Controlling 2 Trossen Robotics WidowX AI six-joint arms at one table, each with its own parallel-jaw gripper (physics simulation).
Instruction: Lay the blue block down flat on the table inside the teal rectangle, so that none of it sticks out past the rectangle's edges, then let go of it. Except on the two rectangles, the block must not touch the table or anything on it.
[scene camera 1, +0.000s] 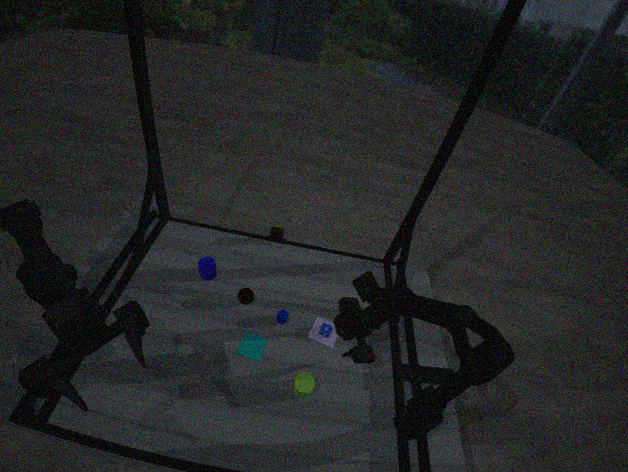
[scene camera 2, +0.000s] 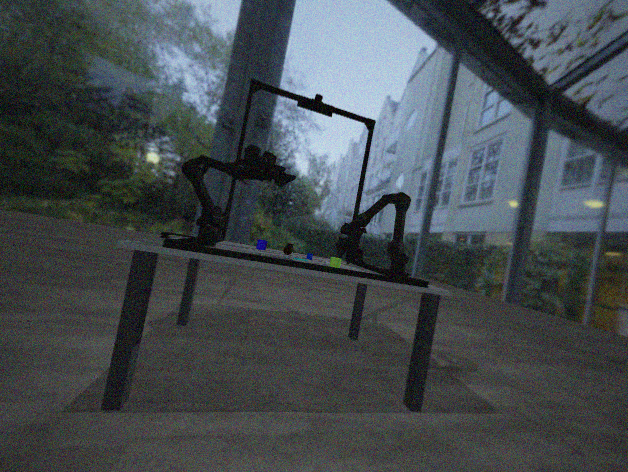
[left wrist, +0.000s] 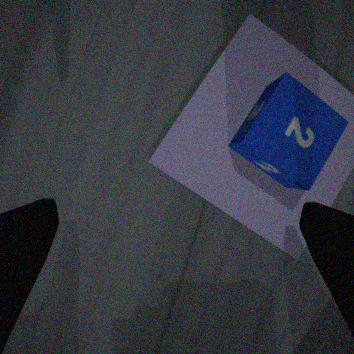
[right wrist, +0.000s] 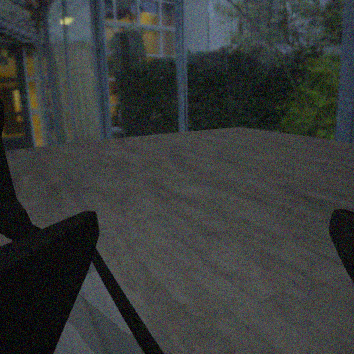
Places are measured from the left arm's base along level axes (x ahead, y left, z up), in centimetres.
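Pixels of known places: left gripper, fingertip midpoint: (scene camera 1: 339, 341) (scene camera 2: 342, 262) (left wrist: 181, 212); right gripper, fingertip midpoint: (scene camera 1: 116, 387) (scene camera 2: 291, 173) (right wrist: 214, 222); left arm's base, link origin: (scene camera 1: 409, 425) (scene camera 2: 396, 274); right arm's base, link origin: (scene camera 2: 205, 240).
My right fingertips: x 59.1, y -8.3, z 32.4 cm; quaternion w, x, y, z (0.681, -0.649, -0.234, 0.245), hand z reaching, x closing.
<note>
For each thing: its middle in the pictures, then the offset to it from my right fingertips. "*": a spot on its surface instead.
- blue block, body centre: (left wrist: 285, 133) (scene camera 1: 325, 330) dx -43.3, dy -22.5, dz -33.3 cm
- pale lilac rectangle, surface spot: (left wrist: 200, 155) * dx -44.2, dy -19.2, dz -34.2 cm
- teal rectangle, surface spot: (scene camera 1: 252, 347) (scene camera 2: 301, 259) * dx -21.6, dy -19.7, dz -34.2 cm
- small blue cylinder, body centre: (scene camera 1: 282, 316) (scene camera 2: 309, 256) dx -31.0, dy -28.0, dz -32.7 cm
- dark ball, body centre: (scene camera 1: 245, 296) (scene camera 2: 287, 250) dx -20.7, dy -35.3, dz -31.8 cm
- larger blue cylinder, body centre: (scene camera 1: 207, 268) (scene camera 2: 261, 244) dx -8.8, dy -46.3, dz -31.6 cm
- yellow-green cylinder, body centre: (scene camera 1: 303, 385) (scene camera 2: 335, 262) dx -33.5, dy -7.1, dz -32.1 cm
The blue block (scene camera 1: 325, 330) (left wrist: 298, 135) rests on the pale lilac rectangle (scene camera 1: 316, 335) (left wrist: 200, 155); its upper face carries a white 2. The teal rectangle (scene camera 1: 252, 347) (scene camera 2: 300, 259) lies left of it in scene camera 1, with bare surface. My left gripper (scene camera 1: 358, 356) (left wrist: 181, 212) is open and empty above the table, beside the lilac rectangle; in the left wrist view the block is beyond the fingertips, toward the right finger. My right gripper (scene camera 1: 115, 388) (right wrist: 214, 222) is open and empty, raised high at the left of scene camera 1. The block cannot be made out in scene camera 2.
A small blue cylinder (scene camera 1: 282, 316) (scene camera 2: 309, 256) stands between the rectangles, toward the back. A dark ball (scene camera 1: 245, 295) (scene camera 2: 288, 248) and larger blue cylinder (scene camera 1: 207, 268) (scene camera 2: 261, 244) are farther back left. A yellow-green cylinder (scene camera 1: 304, 384) (scene camera 2: 335, 262) is nearer the front. Dark frame posts surround the table.
</note>
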